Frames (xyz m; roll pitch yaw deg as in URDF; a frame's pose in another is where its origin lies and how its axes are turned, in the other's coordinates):
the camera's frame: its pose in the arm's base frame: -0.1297 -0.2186 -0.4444 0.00 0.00 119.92
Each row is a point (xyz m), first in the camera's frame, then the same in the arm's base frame.
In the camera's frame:
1: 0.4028 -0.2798 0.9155
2: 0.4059 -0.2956 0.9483
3: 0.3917 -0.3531 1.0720
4: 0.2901 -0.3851 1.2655
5: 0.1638 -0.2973 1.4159
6: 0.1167 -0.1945 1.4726
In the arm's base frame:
1: -0.0881 0.2701 0.4711
2: -0.0760 0.2806 0.5039
3: -0.0190 0.2970 0.6276
4: 0.0594 0.2249 0.8211
5: 0.0463 0.0717 0.9715
6: -0.0193 -0.0204 1.0282

